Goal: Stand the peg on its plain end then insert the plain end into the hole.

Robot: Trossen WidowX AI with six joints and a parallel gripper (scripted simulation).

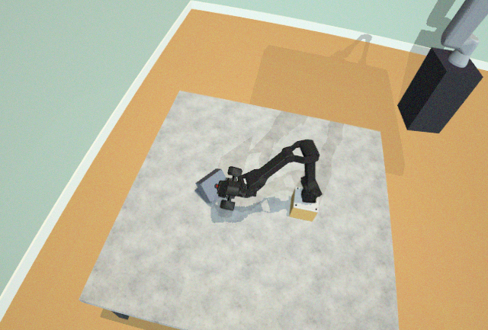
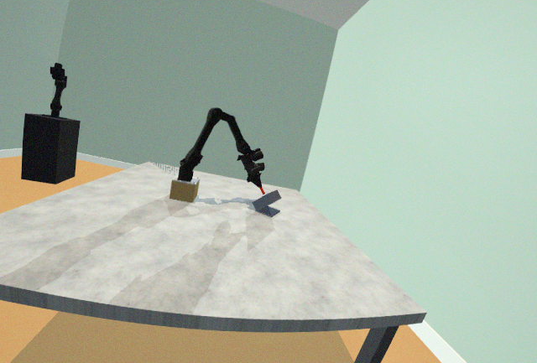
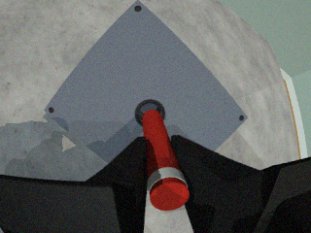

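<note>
My gripper tip is 4 cm short of the grey sloped panel, 4 cm to the left of it and 6 cm above it. From my gripper tip the other things lie so: red peg: 1 cm behind, 1 cm to the left, 1 cm above.
</note>
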